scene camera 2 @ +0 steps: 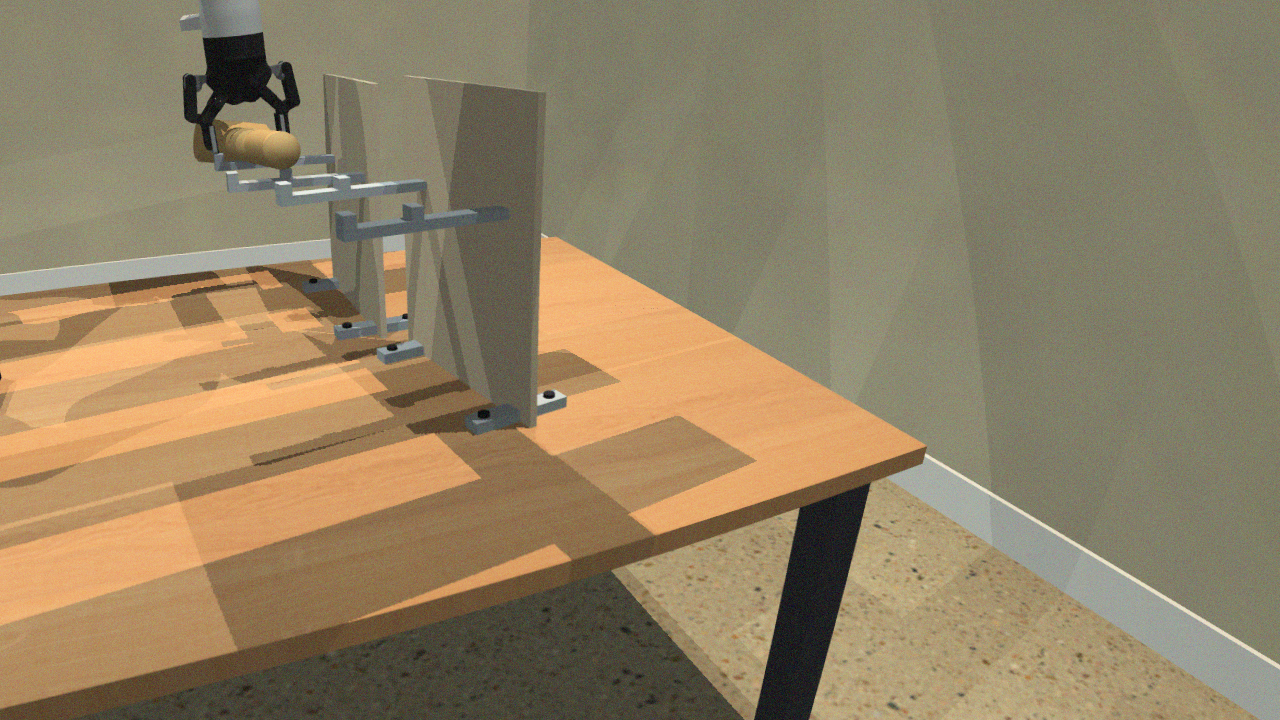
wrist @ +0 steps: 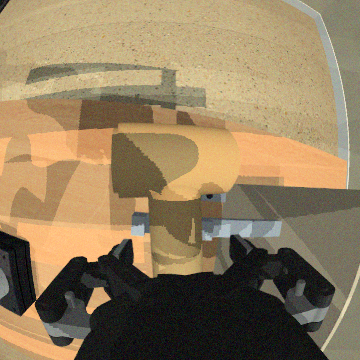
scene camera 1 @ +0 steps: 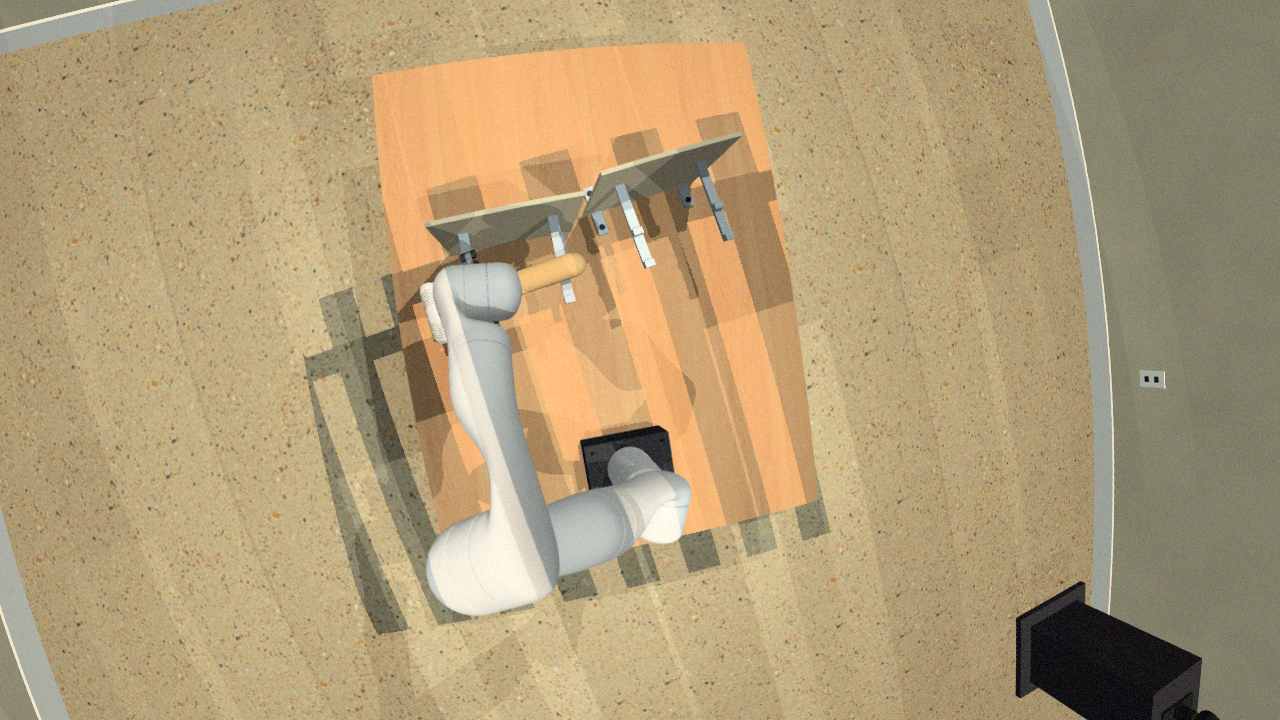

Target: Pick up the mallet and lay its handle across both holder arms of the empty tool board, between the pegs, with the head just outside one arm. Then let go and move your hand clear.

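Note:
The wooden mallet [scene camera 1: 552,270] [scene camera 2: 259,146] [wrist: 175,161] lies on the grey holder arms [scene camera 1: 566,287] [scene camera 2: 267,183] [wrist: 243,228] of the left tool board [scene camera 1: 506,220] [scene camera 2: 345,116]. In the wrist view its handle crosses one arm, with the head just beyond that arm. My gripper [scene camera 2: 239,116] [wrist: 181,247] is open. Its fingers stand wide on either side of the handle, apart from it, just above the arms. In the overhead view my wrist hides the mallet head and the fingers.
A second tool board [scene camera 1: 662,167] [scene camera 2: 492,223] with bare holder arms [scene camera 1: 637,227] [scene camera 2: 420,217] stands right beside the first one. The arm's black base [scene camera 1: 626,447] sits at the table's front edge. A black box [scene camera 1: 1105,662] stands on the floor.

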